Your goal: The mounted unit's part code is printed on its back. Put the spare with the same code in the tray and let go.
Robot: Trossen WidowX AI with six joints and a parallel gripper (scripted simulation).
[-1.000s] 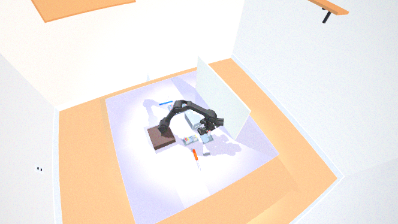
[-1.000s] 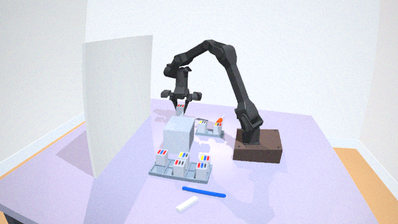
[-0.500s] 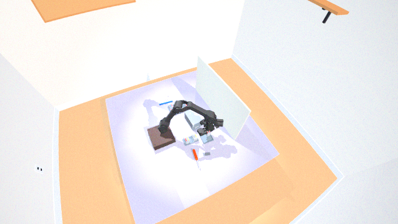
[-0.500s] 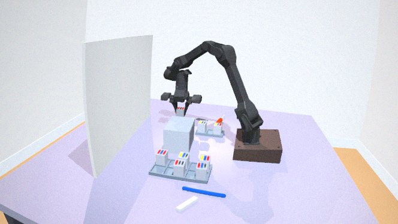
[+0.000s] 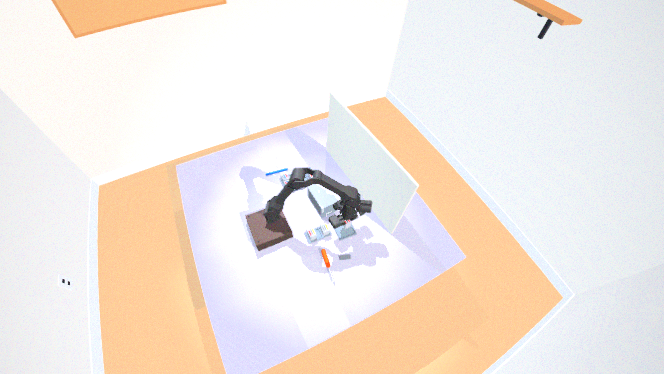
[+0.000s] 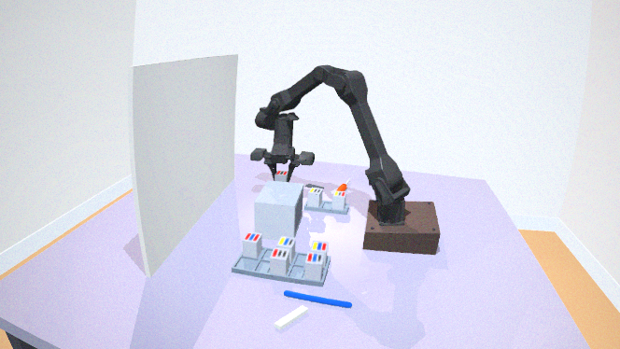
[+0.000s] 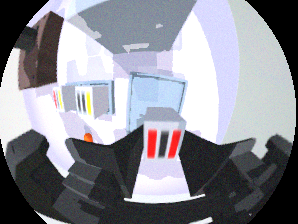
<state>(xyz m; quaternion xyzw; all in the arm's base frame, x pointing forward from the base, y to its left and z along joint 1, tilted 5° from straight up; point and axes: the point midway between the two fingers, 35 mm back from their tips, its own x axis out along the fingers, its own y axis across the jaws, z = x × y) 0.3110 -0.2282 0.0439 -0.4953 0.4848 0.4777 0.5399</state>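
The light blue tray lies 10 mm to the left of my gripper tip and 50 mm below it. Round my gripper tip: white spare: 20 mm above; then grey mounted unit: 20 mm behind, 200 mm to the left; then rack: 140 mm behind, 40 mm to the left, 50 mm below.
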